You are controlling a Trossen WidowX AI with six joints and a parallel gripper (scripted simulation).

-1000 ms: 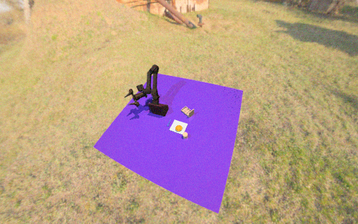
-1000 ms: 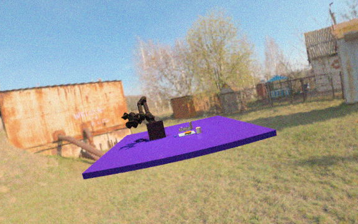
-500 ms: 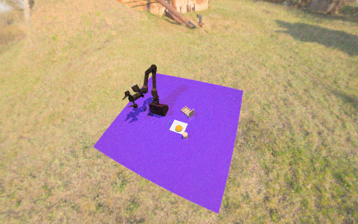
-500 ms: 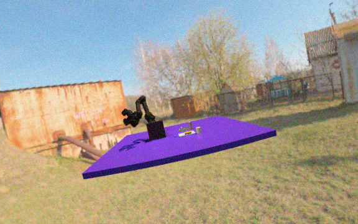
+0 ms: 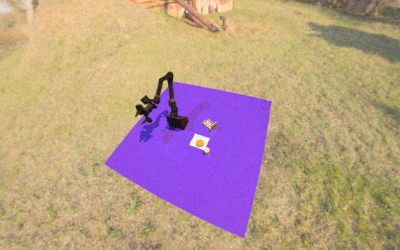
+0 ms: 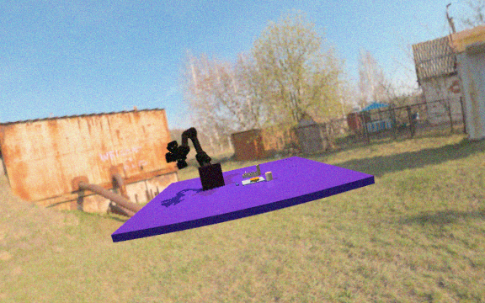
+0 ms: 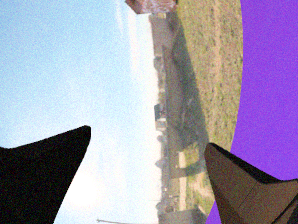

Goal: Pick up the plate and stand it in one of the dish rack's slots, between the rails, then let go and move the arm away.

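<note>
Now: gripper tip 44 cm short of the plate, 18 cm to the right of it and 28 cm above it. From my gripper tip the other things lie so: dish rack (42 cm ahead, 40 cm to the left, 27 cm below); then blue spoon (32 cm ahead, 18 cm to the left, 29 cm below); then cup (54 cm ahead, 13 cm to the left, 27 cm below).
</note>
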